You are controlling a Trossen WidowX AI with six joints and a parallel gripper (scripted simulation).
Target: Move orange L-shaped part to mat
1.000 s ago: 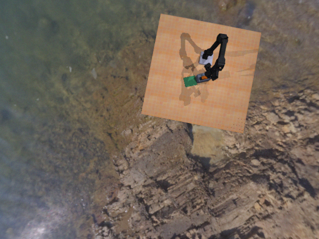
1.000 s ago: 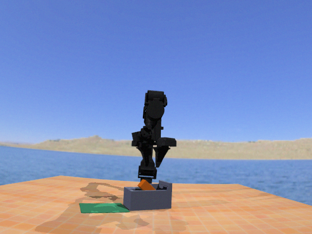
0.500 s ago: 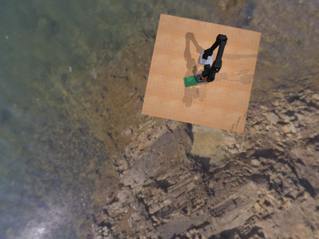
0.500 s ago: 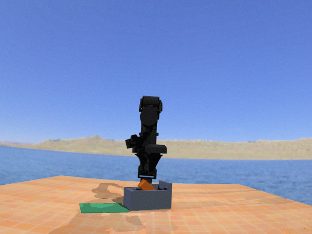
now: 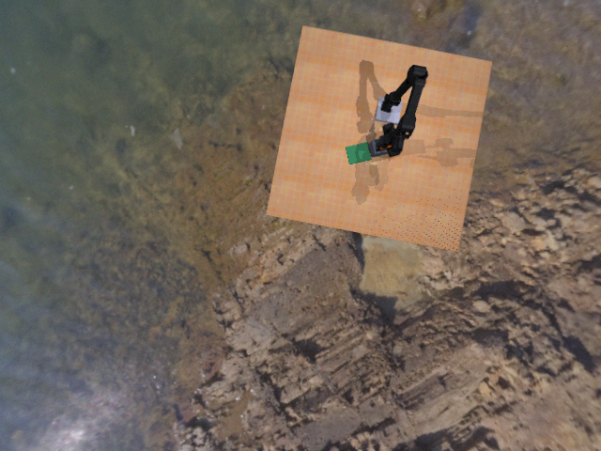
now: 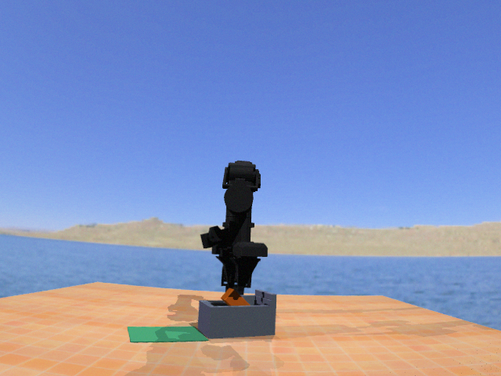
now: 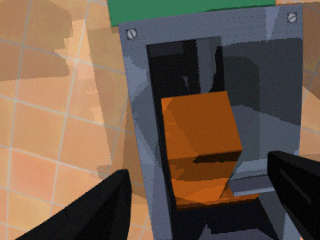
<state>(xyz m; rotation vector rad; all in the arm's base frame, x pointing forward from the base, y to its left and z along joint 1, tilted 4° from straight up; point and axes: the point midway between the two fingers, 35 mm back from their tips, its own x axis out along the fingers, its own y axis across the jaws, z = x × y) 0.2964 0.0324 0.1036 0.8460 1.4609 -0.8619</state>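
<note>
The orange L-shaped part is 30 mm behind my gripper tip, 20 mm to the left of it and 60 mm below it. From my gripper tip the other things lie so: green mat 50 mm ahead, 130 mm to the right, 110 mm below.
</note>
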